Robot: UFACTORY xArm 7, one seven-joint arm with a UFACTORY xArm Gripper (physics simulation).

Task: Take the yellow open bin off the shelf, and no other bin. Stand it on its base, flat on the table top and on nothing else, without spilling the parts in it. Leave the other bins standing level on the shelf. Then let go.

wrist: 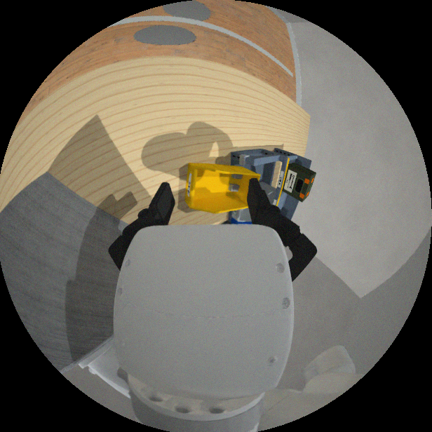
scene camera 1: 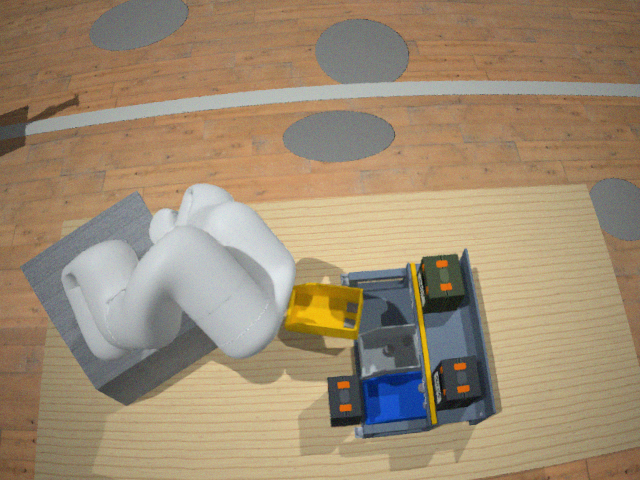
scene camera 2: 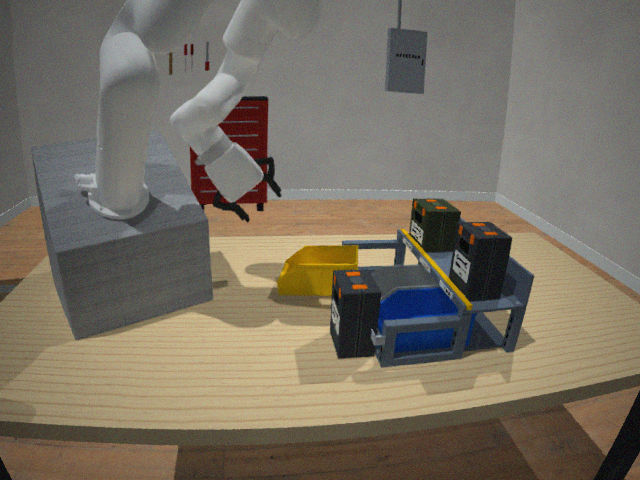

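Seen in the pictures: gripper, between the fingertips: [scene camera 2: 264, 207]; arm's base, origin of its link: [scene camera 2: 118, 196].
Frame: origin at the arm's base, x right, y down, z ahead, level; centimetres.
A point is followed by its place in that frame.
Observation:
The yellow open bin [scene camera 1: 323, 312] {z 41.8, x 3.0, y 22.5 cm} [scene camera 2: 310, 273] {z 38.3, x 7.7, y 17.6 cm} [wrist: 215, 192] stands upright, its base looking level at the table top, with its high end at the front edge of the shelf [scene camera 1: 422, 341] [scene camera 2: 429, 324] {z 49.1, x 36.6, y 15.3 cm}. I cannot tell whether that end touches or overlaps the shelf's edge. Small dark grey parts show inside it near the shelf end. The grey bin [scene camera 1: 387, 351] {z 53.2, x 17.1, y 21.6 cm} and the blue bin [scene camera 1: 395, 397] [scene camera 2: 418, 320] sit in the shelf. My gripper [scene camera 2: 264, 207] {z 31.8, x -7.0, y 7.0 cm} [wrist: 208, 189] is open and empty, above and to the robot-base side of the yellow bin. The arm hides it in scene camera 1.
A dark case [scene camera 1: 343, 400] {z 39.3, x 27.3, y 10.4 cm} [scene camera 2: 356, 315] {z 38.2, x 30.8, y 14.7 cm} stands on the table by the blue bin's front. A green case [scene camera 1: 443, 279] {z 66.5, x 10.2, y 3.6 cm} [scene camera 2: 434, 224] {z 63.9, x 13.7, y 6.8 cm} [wrist: 300, 182] and another dark case [scene camera 1: 457, 381] {z 60.8, x 32.3, y 1.2 cm} [scene camera 2: 480, 260] {z 58.8, x 35.5, y 5.3 cm} stand on the raised rear shelf. The arm's grey block [scene camera 2: 139, 279] {z 3.1, x 8.6, y 14.3 cm} is at the left.

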